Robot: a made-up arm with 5 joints. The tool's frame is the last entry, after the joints. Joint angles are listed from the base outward. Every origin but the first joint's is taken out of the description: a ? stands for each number. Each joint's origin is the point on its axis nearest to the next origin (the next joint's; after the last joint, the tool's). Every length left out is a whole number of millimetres.
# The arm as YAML. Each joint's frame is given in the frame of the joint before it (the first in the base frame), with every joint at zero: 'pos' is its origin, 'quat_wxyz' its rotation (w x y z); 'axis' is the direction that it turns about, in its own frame. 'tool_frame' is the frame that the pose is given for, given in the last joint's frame.
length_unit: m
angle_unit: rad
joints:
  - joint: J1
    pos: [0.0, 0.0, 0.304]
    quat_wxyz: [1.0, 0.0, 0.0, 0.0]
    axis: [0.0, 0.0, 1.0]
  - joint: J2
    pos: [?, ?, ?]
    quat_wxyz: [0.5, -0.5, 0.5, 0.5]
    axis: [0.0, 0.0, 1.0]
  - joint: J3
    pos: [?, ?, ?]
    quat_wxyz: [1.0, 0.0, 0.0, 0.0]
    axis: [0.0, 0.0, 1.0]
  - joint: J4
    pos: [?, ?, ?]
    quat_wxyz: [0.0, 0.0, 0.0, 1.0]
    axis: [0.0, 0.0, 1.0]
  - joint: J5
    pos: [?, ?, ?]
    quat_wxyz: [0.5, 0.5, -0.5, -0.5]
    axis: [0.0, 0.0, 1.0]
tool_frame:
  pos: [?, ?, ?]
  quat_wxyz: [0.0, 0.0, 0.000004, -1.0]
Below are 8 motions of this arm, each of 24 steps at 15 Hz.
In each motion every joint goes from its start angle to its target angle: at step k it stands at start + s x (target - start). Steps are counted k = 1, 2, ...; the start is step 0. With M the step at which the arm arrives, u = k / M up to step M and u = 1 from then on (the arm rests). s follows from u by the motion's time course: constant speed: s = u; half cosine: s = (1 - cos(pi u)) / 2; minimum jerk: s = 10 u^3 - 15 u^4 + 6 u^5.
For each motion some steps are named. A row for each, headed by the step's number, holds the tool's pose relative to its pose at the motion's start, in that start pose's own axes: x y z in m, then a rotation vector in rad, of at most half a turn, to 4 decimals.
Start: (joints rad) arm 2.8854 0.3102 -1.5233 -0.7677 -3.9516
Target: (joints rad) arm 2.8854 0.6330 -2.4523 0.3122 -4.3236
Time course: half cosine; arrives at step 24
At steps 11, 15, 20, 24:
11: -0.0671 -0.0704 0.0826 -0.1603 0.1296 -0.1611
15: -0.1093 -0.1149 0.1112 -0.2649 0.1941 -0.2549
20: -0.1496 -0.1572 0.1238 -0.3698 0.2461 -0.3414
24: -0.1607 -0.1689 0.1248 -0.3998 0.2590 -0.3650

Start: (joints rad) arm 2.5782 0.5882 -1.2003 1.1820 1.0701
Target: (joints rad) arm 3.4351 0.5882 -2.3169 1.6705 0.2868
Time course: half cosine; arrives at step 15
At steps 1, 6, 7, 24:
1: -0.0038 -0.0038 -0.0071 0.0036 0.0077 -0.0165
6: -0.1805 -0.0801 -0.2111 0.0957 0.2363 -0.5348
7: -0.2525 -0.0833 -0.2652 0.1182 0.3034 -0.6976
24: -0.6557 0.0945 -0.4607 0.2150 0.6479 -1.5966

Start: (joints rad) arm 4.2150 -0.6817 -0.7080 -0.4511 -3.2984
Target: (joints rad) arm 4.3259 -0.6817 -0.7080 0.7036 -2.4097
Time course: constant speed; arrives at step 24
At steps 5, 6, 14, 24:
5: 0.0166 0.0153 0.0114 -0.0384 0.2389 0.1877
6: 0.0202 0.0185 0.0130 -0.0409 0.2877 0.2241
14: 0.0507 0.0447 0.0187 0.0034 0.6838 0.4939
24: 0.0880 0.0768 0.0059 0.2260 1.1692 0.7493

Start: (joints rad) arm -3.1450 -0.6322 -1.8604 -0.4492 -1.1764
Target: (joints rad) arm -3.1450 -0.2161 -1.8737 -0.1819 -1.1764
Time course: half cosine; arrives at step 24
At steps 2, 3, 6, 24:
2: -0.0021 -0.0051 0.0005 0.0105 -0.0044 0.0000
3: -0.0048 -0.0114 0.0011 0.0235 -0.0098 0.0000
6: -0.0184 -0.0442 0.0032 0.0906 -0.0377 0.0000
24: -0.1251 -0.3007 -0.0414 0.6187 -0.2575 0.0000

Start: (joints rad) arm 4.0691 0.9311 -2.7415 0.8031 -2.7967
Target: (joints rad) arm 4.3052 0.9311 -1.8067 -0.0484 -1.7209
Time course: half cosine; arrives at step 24
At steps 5, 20, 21, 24:
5: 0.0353 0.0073 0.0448 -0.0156 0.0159 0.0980
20: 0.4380 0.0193 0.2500 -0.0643 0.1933 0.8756
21: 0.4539 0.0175 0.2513 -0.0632 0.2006 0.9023
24: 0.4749 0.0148 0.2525 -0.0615 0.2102 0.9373

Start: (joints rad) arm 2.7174 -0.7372 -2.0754 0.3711 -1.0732
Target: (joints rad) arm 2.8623 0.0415 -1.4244 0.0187 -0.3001
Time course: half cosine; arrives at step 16
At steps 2, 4, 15, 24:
2: -0.0144 -0.0266 0.0235 0.0375 -0.0169 0.0336
4: -0.0561 -0.1083 0.0814 0.1421 -0.0704 0.1281
15: -0.3408 -0.8299 0.0275 0.8084 -0.7498 0.7387
24: -0.3431 -0.8367 0.0220 0.8140 -0.7601 0.7436

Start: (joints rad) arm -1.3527 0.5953 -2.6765 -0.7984 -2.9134
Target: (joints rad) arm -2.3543 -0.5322 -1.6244 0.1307 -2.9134
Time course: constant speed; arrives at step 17
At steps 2, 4, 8, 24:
2: -0.0335 -0.0512 0.0174 0.0580 0.0895 -0.1122
4: -0.0727 -0.0970 0.0295 0.1268 0.1758 -0.2207
8: -0.1629 -0.1687 0.0379 0.2956 0.3361 -0.4245
24: -0.3742 -0.2273 -0.0118 0.8143 0.6111 -0.7955

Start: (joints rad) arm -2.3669 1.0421 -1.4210 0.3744 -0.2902
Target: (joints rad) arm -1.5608 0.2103 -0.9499 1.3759 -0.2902
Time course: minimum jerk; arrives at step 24
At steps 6, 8, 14, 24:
6: 0.0173 -0.0423 -0.0225 0.0167 -0.0642 -0.0834
8: 0.0295 -0.0878 -0.0462 0.0282 -0.1316 -0.1690
14: 0.0173 -0.2825 -0.1471 0.0136 -0.4227 -0.5194
24: -0.0563 -0.4143 -0.2253 -0.0707 -0.6528 -0.7789

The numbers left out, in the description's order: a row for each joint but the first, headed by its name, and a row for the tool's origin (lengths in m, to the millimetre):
J2: 0.0 0.0 0.0
J3: -0.174 -0.033 0.0
J4: 0.542 -0.123 0.0
J5: -0.072 0.057 0.0
tool: 0.0 0.0 0.0

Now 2 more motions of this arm.
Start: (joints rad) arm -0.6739 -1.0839 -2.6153 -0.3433 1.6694
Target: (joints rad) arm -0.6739 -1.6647 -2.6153 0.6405 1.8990
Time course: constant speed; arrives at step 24
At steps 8, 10, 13, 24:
8: -0.0129 -0.1307 0.0063 -0.1331 0.0183 0.0764
10: -0.0161 -0.1630 0.0034 -0.1662 0.0245 0.0954
13: -0.0209 -0.2109 -0.0043 -0.2156 0.0350 0.1239
24: -0.0372 -0.3763 -0.0660 -0.3947 0.0855 0.2265

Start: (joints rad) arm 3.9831 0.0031 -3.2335 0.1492 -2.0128
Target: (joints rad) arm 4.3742 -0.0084 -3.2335 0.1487 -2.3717
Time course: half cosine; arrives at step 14
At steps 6, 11, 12, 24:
6: -0.0270 -0.0114 -0.0009 -0.0084 0.0054 0.0123
11: -0.0593 -0.0325 -0.0018 -0.0195 0.0098 0.0282
12: -0.0629 -0.0354 -0.0018 -0.0208 0.0101 0.0301
24: -0.0658 -0.0379 -0.0019 -0.0219 0.0103 0.0316

